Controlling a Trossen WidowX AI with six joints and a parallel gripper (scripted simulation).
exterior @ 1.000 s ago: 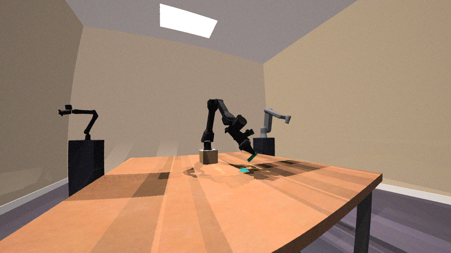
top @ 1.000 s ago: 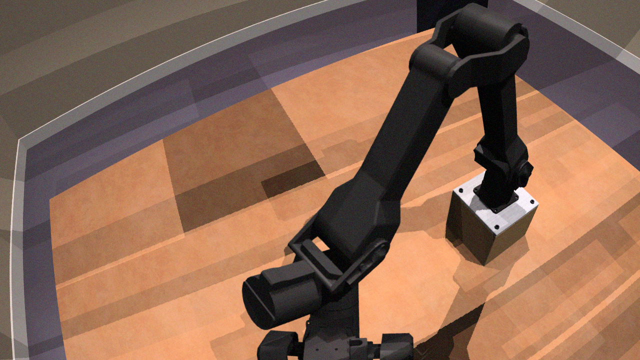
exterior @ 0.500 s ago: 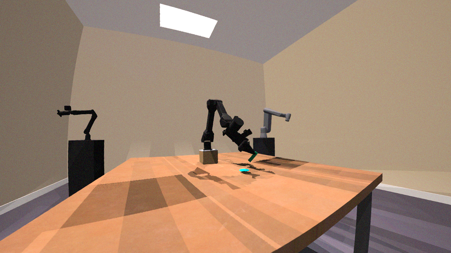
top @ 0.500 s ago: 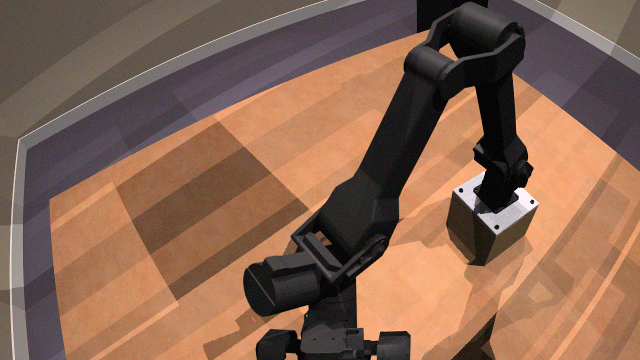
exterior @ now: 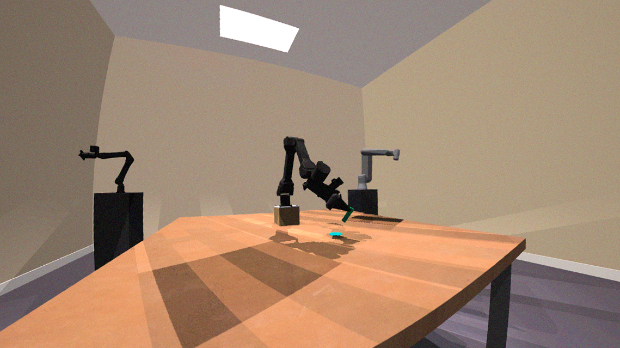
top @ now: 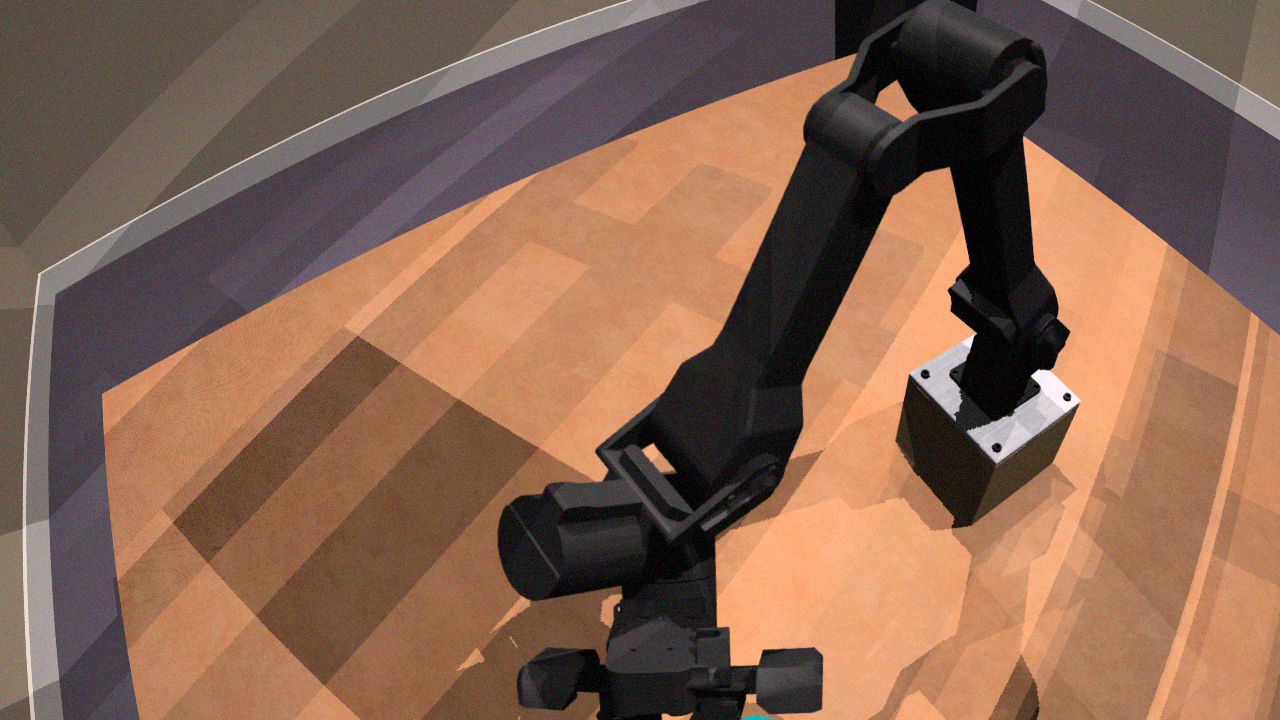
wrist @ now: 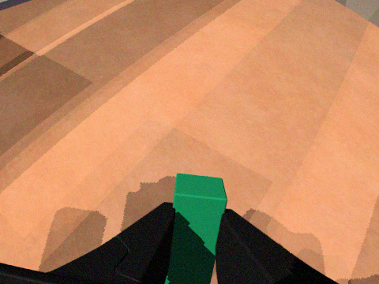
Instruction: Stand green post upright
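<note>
My gripper tip is 110 mm above the cyan circle, 80 mm past it and 30 mm to the left of it. Also, from my gripper tip: green post (20 mm below, 10 mm to the right, 10 mm behind).
</note>
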